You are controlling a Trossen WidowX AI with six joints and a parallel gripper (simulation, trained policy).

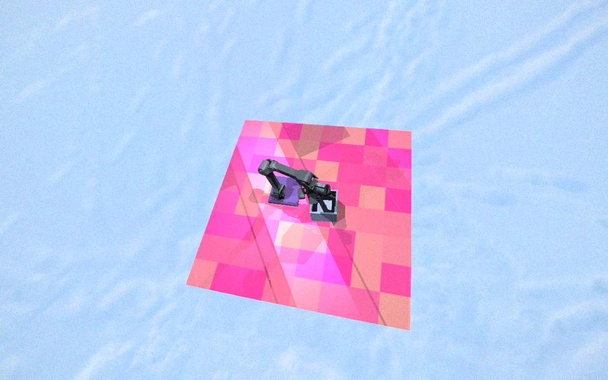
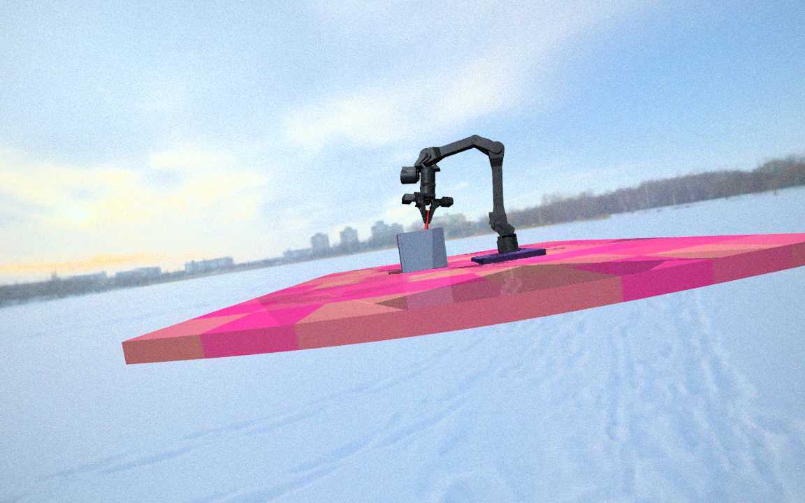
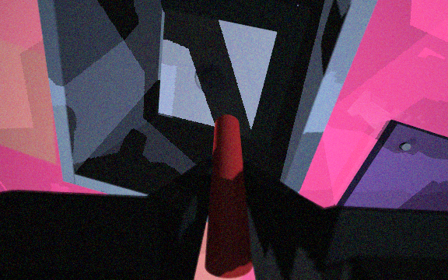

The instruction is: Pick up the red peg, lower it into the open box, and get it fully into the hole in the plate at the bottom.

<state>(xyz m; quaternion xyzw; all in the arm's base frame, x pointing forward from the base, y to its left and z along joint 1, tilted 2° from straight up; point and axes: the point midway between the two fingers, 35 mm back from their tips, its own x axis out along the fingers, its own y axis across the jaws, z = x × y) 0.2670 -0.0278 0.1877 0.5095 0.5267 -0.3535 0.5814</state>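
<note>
The pale plate is 4 cm ahead of my gripper tip, 1 cm to the right of it and 12 cm below it. Round my gripper tip: red peg: 1 cm above.
</note>
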